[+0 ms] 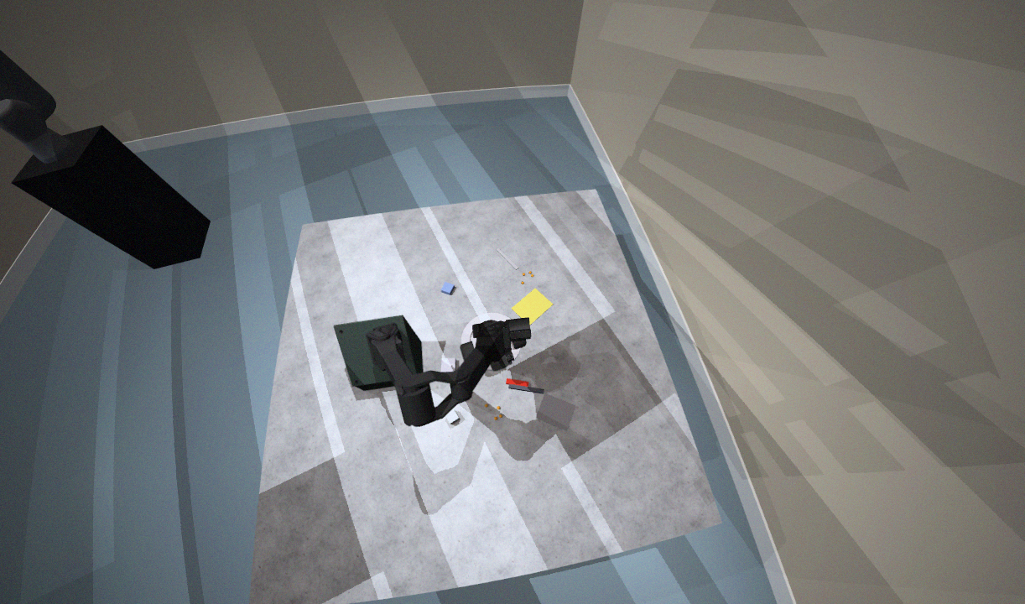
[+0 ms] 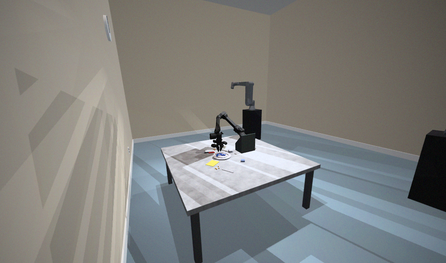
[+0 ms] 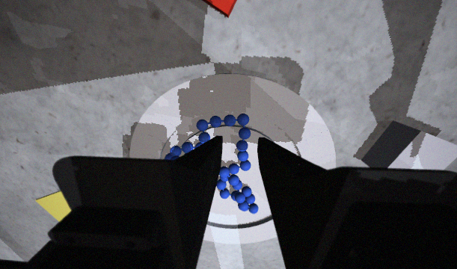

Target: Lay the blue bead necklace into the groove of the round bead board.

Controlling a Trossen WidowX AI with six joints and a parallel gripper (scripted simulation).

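My gripper tip is now 60 mm to the right of the round white bead board and 30 mm above it. Also, from my gripper tip: cream cube: 170 mm behind, 150 mm to the right, 20 mm below; yellow sheet: 170 mm ahead, 150 mm to the left, 40 mm below; grey tool: 60 mm ahead, 110 mm to the right, 30 mm below.
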